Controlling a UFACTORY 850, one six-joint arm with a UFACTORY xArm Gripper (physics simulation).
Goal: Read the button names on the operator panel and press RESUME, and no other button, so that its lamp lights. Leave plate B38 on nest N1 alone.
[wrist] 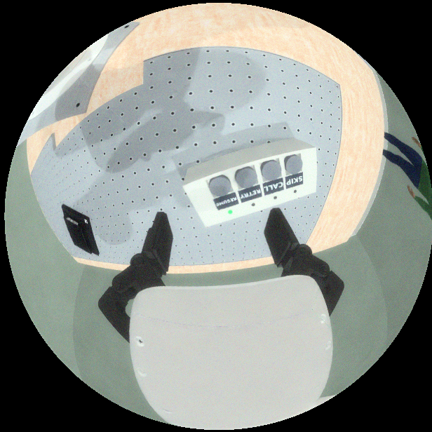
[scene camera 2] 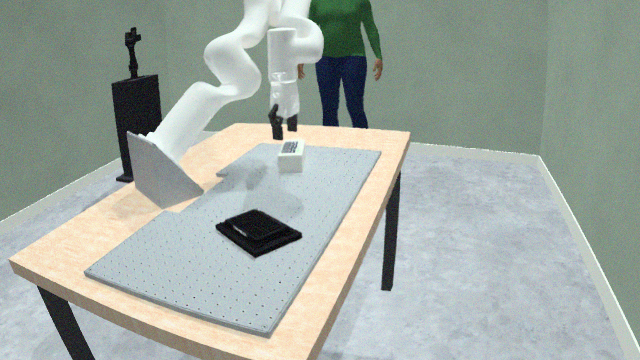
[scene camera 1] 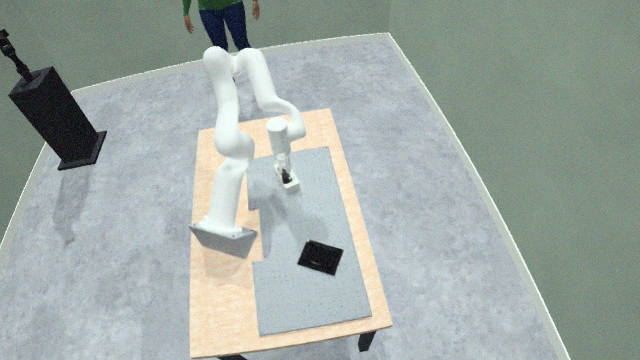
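Note:
The white operator panel (scene camera 1: 291, 188) (scene camera 2: 291, 164) (wrist: 202, 202) sits on the pegboard mat. In the wrist view its labels read RESUME, RETRY, CALL and SKIP. The RESUME button (wrist: 219, 185) is at the left end there, and its lamp (wrist: 230, 212) glows green. The lamps by RETRY, CALL and SKIP are dark. My gripper (scene camera 2: 285, 132) (wrist: 219, 222) is open and empty, above the panel and apart from it. Plate B38 (scene camera 1: 321, 256) (scene camera 2: 255, 225) (wrist: 80, 228) sits flat, dark on its black nest; its lettering is too small to read.
The grey pegboard mat (scene camera 1: 310, 305) (scene camera 2: 200, 285) (wrist: 280, 107) lies on the wooden table (scene camera 1: 220, 310) (scene camera 2: 60, 250). A black pedestal (scene camera 1: 55, 120) (scene camera 2: 137, 105) with a small black arm stands on the floor. A person (scene camera 1: 225, 25) (scene camera 2: 342, 60) stands behind the table.

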